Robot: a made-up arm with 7 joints.
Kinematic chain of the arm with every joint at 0, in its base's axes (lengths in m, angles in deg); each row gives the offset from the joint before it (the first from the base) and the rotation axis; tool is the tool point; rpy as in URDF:
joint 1: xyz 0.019 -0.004 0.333 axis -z
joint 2: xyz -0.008 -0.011 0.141 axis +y
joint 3: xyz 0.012 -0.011 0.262 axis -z
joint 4: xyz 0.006 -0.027 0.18 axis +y
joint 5: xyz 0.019 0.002 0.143 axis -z
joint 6: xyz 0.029 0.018 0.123 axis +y
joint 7: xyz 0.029 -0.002 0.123 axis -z
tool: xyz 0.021 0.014 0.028 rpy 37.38 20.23 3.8
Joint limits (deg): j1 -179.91..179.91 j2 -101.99..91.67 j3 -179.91..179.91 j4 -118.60..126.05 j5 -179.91..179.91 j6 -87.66..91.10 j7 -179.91..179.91
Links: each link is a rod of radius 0.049 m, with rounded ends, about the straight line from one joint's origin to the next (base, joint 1, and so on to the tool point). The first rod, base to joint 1, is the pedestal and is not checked.
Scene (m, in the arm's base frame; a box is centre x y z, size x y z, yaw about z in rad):
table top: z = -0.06
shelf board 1: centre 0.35 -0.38 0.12 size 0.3 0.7 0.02 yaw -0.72
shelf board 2: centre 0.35 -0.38 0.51 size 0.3 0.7 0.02 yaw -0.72
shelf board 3: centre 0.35 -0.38 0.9 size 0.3 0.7 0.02 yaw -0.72
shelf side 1: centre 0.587 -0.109 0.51 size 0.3 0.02 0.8 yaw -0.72
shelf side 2: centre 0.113 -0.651 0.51 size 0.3 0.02 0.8 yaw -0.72
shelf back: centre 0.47 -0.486 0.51 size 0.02 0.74 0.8 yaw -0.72
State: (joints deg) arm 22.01 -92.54 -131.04 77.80 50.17 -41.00 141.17
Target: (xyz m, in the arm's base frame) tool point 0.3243 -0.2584 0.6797
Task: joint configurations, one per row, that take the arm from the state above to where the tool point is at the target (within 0.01 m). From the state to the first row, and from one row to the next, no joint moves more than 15 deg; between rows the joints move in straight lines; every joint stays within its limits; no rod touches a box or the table.
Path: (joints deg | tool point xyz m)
1: 30.67 -77.99 -120.58 82.74 50.18 -36.22 140.26 | -0.2848 0.5511 0.3893
2: 39.33 -63.44 -110.11 87.68 50.18 -31.44 139.36 | -0.1194 0.5838 0.5718
3: 47.98 -48.89 -99.65 92.63 50.19 -26.66 138.45 | 0.0729 0.5209 0.7202
4: 56.64 -34.33 -89.18 97.57 50.20 -21.88 137.55 | 0.2457 0.3673 0.8115
5: 65.30 -19.78 -78.72 102.51 50.21 -17.10 136.64 | 0.3569 0.1533 0.8325
6: 73.96 -5.23 -68.25 107.45 50.21 -12.32 135.73 | 0.3826 -0.0727 0.7837
7: 82.62 9.32 -57.79 112.40 50.22 -7.54 134.83 | 0.3243 -0.2584 0.6797

